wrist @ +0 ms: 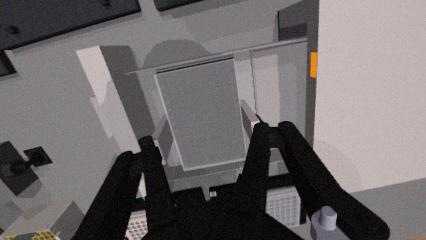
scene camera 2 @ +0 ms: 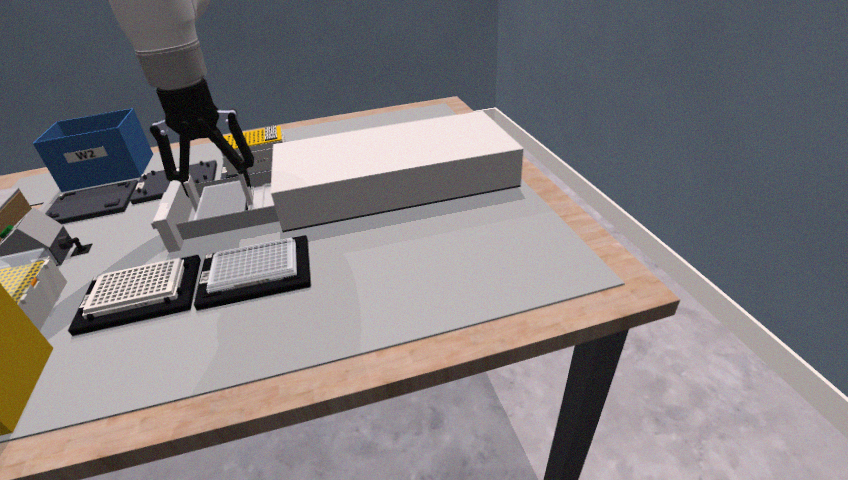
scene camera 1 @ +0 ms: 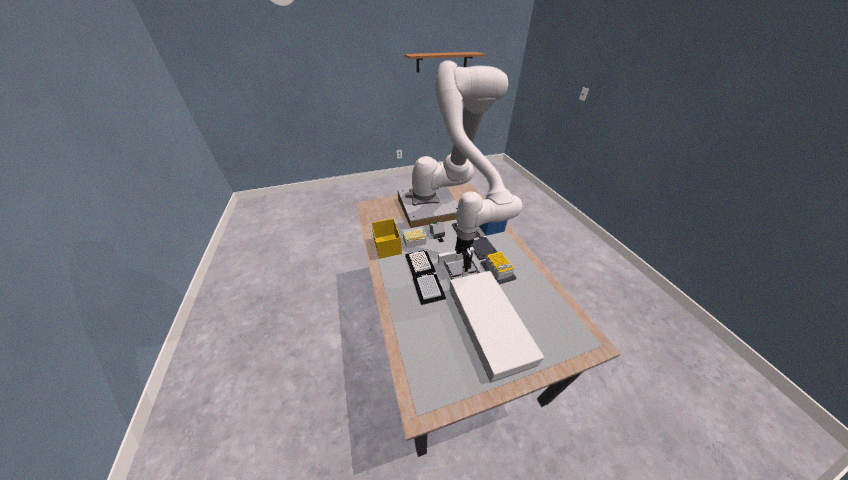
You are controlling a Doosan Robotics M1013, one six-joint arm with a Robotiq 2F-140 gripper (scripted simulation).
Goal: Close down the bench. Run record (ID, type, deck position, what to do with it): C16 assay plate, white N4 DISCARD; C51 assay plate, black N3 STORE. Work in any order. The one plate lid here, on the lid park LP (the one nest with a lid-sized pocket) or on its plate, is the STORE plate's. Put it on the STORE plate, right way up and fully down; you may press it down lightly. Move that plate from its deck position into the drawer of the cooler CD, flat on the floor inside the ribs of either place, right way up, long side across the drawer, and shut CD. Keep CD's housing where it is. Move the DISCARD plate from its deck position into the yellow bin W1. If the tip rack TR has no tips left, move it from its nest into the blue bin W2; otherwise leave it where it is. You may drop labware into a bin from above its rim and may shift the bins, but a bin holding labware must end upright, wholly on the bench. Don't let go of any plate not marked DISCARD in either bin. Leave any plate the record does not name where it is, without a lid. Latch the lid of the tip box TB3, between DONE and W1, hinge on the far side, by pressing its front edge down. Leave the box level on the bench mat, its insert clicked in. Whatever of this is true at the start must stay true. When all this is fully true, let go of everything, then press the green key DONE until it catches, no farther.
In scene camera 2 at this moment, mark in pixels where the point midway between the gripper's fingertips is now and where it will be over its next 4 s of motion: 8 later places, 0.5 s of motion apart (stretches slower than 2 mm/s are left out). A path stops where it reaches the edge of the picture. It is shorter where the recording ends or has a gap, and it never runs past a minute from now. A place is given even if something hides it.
The gripper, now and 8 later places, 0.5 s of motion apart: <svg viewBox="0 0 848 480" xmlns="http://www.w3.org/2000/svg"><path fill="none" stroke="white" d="M225 206L226 208L227 209L228 208L229 208L229 207L226 200L223 192L220 183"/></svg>
